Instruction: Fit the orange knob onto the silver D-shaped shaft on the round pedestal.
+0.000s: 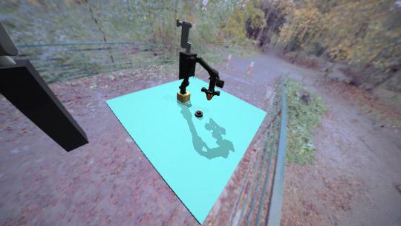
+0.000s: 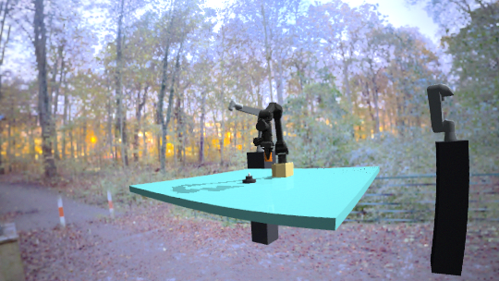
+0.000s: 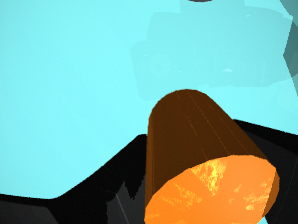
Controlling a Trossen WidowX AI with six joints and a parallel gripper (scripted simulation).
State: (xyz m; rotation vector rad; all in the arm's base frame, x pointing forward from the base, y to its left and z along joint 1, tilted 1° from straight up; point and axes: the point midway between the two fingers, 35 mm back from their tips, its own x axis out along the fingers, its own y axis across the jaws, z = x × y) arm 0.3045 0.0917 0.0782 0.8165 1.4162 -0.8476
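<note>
Right now my gripper tip is 140 mm to the left of the pedestal, 110 mm above it and 10 mm short of it. Also, from my gripper tip: orange knob: 30 mm above.
</note>
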